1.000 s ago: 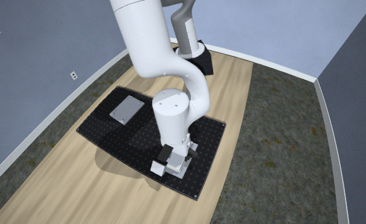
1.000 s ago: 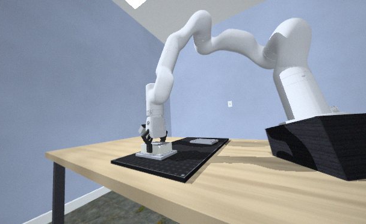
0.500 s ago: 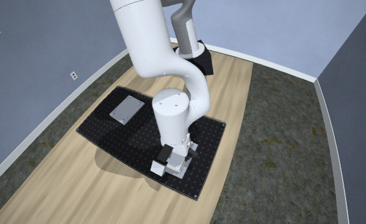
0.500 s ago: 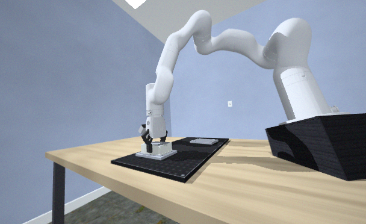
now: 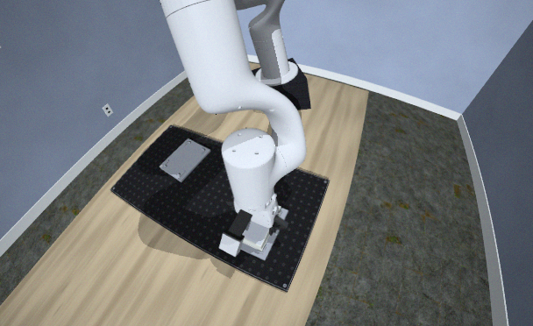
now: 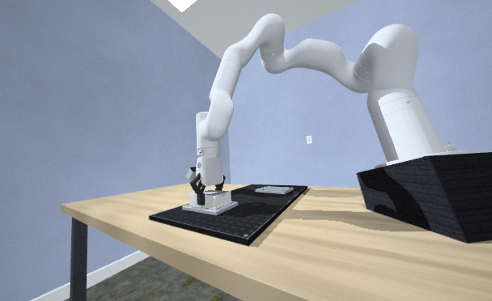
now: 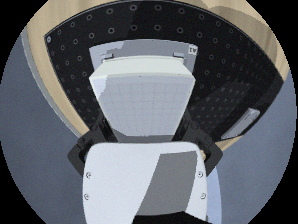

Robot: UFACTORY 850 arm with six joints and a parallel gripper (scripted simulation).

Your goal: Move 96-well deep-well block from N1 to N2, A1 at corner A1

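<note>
The white deep-well block is right at my hand. From my hand the other things lie so: plate nest N2 (37 cm to the right, 6 cm behind, 2 cm below); then plate nest N1 (2 cm below).
</note>
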